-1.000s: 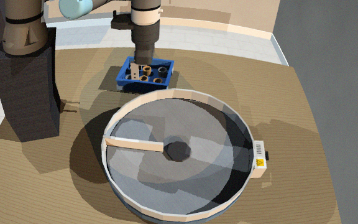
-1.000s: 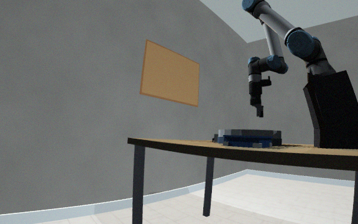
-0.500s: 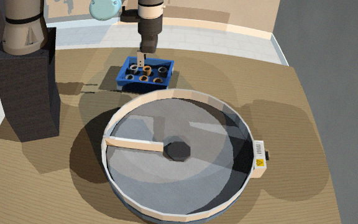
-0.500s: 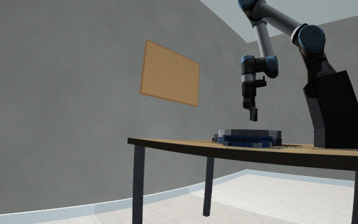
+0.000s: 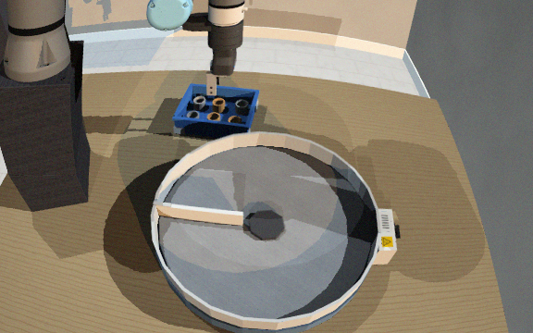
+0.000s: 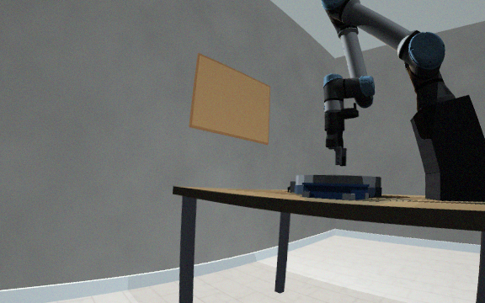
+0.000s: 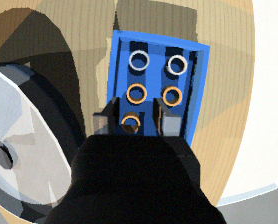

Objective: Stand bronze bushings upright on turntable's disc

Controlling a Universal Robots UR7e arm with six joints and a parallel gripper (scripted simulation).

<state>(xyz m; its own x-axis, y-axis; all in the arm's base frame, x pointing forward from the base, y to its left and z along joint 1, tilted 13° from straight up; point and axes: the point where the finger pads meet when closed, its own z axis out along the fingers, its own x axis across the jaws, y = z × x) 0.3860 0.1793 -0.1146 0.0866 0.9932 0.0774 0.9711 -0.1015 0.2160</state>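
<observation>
The blue crate lies 11 cm below my hand, 3 cm to the left of it and 1 cm ahead of it. Also, from my hand: grey turntable disc: 32 cm to the right, 11 cm ahead, 8 cm below.
</observation>
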